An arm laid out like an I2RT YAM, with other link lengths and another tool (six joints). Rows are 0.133 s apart.
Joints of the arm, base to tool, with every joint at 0 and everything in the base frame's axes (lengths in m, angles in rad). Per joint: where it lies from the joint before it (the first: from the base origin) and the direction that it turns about. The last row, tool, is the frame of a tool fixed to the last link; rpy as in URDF.
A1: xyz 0 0 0.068 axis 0 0 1
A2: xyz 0.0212 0.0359 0.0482 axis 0 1 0
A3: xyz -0.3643 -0.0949 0 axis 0 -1 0
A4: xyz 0.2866 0.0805 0.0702 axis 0 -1 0
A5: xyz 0.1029 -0.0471 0.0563 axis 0 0 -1
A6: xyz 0.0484 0 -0.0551 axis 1 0 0
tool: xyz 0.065 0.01 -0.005 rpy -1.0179 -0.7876 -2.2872
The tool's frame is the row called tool.
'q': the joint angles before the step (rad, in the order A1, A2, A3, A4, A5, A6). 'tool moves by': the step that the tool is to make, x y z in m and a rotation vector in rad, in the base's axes. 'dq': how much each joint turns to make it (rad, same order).
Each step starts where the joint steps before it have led.
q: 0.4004, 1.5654, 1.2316, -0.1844, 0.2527, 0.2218
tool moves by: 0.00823, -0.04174, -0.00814, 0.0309, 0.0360, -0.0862
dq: -0.0901, 0.0003, -0.0081, -0.0229, -0.0244, 0.0347
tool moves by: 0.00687, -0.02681, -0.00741, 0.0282, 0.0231, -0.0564
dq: -0.0606, 0.0107, -0.0023, -0.0072, -0.0213, 0.0268
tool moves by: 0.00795, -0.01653, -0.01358, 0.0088, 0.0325, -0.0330
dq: -0.0389, 0.0275, 0.0012, -0.0054, -0.0138, 0.0103
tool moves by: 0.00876, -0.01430, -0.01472, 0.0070, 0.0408, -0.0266
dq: -0.0344, 0.0359, 0.0119, -0.0161, -0.0149, 0.0076
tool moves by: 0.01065, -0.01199, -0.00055, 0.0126, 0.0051, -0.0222
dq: -0.0293, 0.0270, 0.0304, -0.0075, -0.0137, 0.0064
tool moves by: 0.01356, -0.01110, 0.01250, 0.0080, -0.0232, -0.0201
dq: -0.0260, 0.0230, 0.0546, -0.0077, -0.0076, 0.0004
